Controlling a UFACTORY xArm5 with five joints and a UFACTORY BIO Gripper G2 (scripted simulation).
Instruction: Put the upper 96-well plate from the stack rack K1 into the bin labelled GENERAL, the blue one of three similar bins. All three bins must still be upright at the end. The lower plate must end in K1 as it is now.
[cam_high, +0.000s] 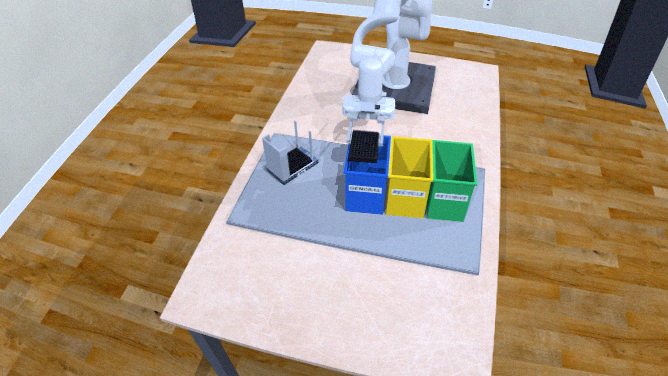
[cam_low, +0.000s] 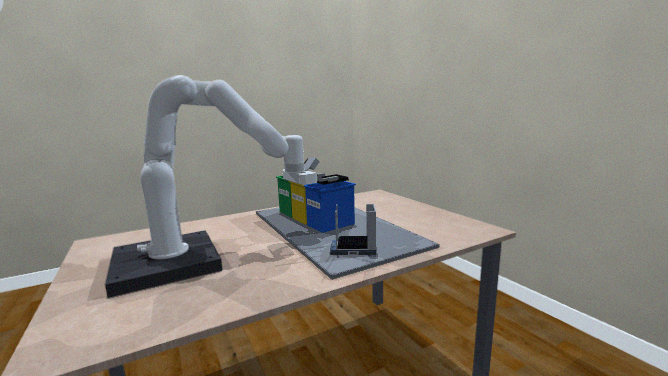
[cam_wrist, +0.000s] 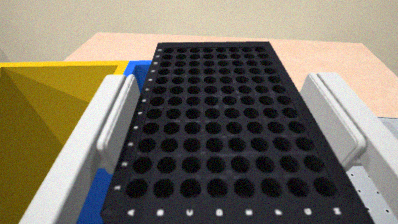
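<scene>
My gripper is now 2 cm short of the blue bin labelled general, 2 cm to the right of it and 13 cm above it. Round my hand: yellow recycle bin 15 cm to the left, 13 cm below; green bin 2 cm behind, 28 cm to the left, 13 cm below.
</scene>
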